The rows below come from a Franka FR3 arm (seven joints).
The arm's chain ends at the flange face. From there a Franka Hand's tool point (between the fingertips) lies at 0.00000 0.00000 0.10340 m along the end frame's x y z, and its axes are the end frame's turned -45 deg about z.
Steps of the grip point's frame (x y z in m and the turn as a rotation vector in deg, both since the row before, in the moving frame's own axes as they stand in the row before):
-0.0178, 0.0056, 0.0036, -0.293, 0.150, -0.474
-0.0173, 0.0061, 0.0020, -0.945, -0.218, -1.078
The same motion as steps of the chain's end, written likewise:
-0.0092, 0.0164, 0.0036, -0.101, 0.313, -0.474
-0.0089, 0.0151, 0.0020, -0.822, 0.514, -1.078

